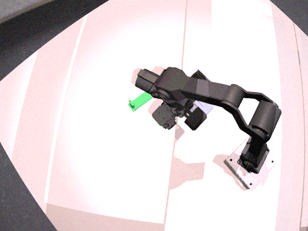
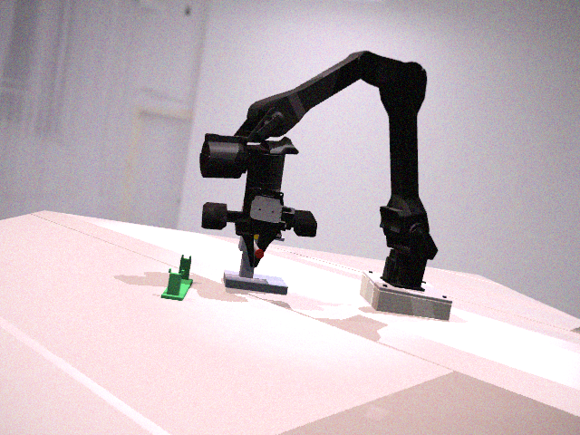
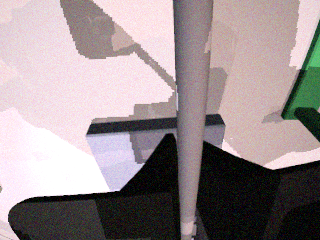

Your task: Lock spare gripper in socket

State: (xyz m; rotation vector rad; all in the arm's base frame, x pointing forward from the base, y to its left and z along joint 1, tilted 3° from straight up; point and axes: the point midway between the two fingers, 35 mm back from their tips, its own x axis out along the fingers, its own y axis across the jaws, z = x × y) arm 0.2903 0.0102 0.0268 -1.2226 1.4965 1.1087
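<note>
My gripper tip is 10 mm past the grey mount, 50 mm to the left of it and 10 mm below it. From my gripper tip the other things lie so: spare gripper (10 mm behind, 60 mm to the right, 80 mm above); green rack (120 mm ahead, 30 mm to the left, 20 mm below).
</note>
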